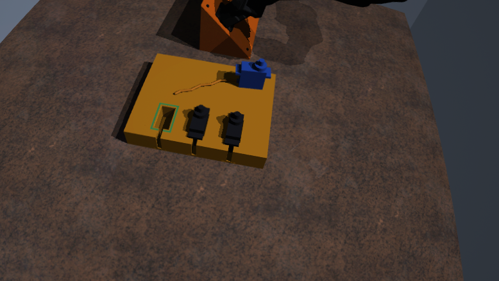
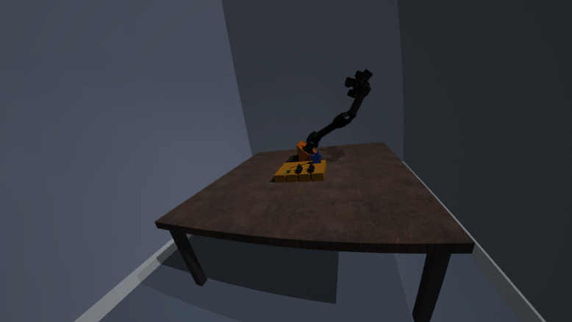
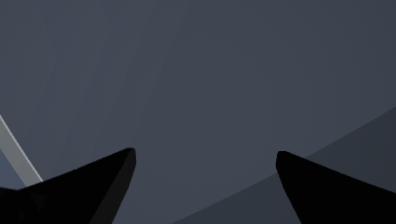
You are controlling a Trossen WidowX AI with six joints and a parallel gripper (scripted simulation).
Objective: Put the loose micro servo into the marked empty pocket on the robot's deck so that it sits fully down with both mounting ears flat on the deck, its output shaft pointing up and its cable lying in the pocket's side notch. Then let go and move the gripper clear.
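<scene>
The yellow deck lies 51 cm below my gripper tip, 41 cm ahead of it and 38 cm to the right of it.
</scene>
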